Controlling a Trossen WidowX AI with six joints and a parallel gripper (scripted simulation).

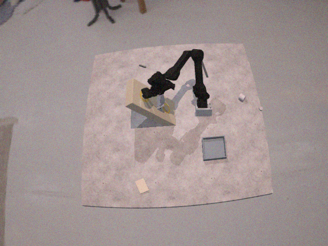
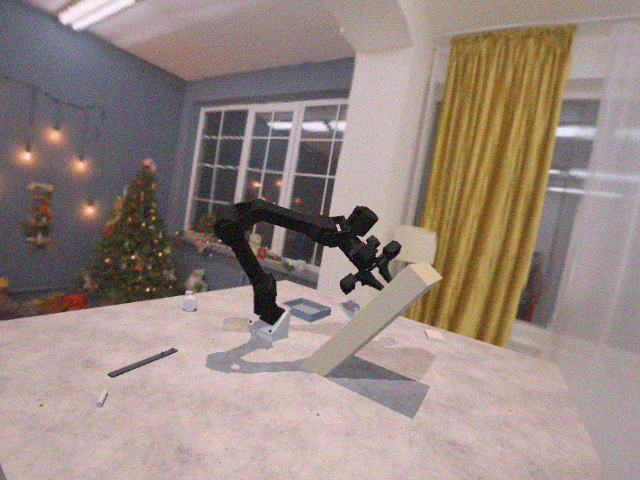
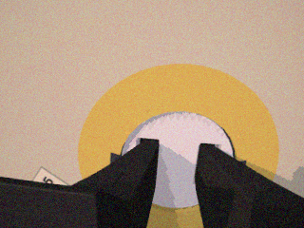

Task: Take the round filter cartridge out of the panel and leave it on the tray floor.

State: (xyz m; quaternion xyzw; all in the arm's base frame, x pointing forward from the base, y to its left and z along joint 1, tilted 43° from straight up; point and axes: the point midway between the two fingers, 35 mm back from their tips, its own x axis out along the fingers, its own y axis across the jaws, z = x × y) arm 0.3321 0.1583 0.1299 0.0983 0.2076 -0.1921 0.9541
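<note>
Now: gripper tip 8 cm above the service panel and 4 cm past it. Also, from my gripper tip: round filter cartridge (1 cm below, 1 cm ahead); then grey tray (44 cm behind, 25 cm to the left, 23 cm below).
</note>
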